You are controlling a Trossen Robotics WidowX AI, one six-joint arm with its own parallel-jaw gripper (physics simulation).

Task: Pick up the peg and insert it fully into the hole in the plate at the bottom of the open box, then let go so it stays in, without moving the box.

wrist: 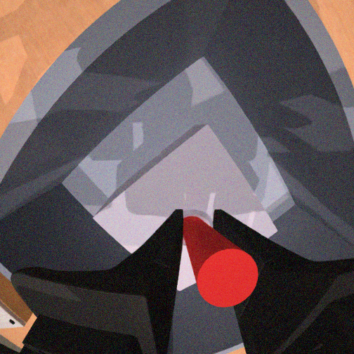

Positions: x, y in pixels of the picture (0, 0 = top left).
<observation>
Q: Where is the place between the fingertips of my gripper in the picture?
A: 197, 215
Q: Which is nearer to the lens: the grey box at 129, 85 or the red peg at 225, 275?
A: The red peg.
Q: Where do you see a pale plate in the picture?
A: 195, 173
</observation>
